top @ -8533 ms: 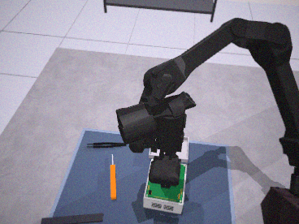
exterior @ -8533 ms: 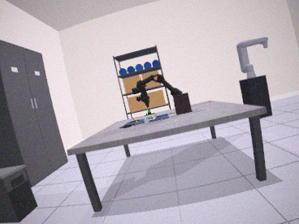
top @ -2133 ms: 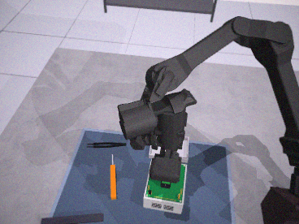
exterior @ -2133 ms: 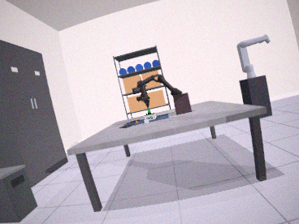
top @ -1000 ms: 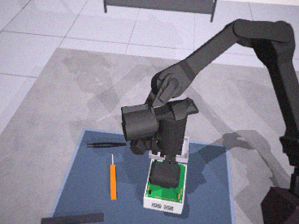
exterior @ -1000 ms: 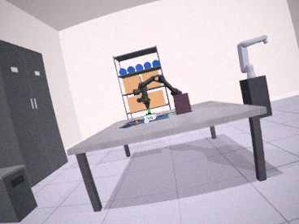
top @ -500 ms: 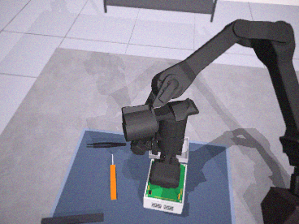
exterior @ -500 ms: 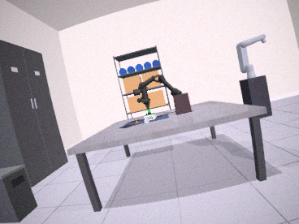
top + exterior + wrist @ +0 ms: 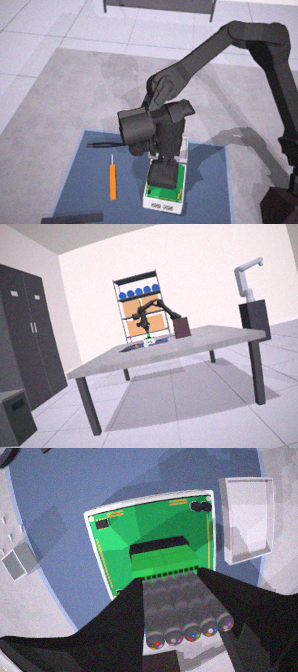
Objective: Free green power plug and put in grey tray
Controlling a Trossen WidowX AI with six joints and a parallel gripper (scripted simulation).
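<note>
The green power plug lies 1 cm below my gripper tip. Also, from my gripper tip: blue mat (5 cm ahead, 10 cm below); dark bar (22 cm ahead, 12 cm to the left, 10 cm below).
</note>
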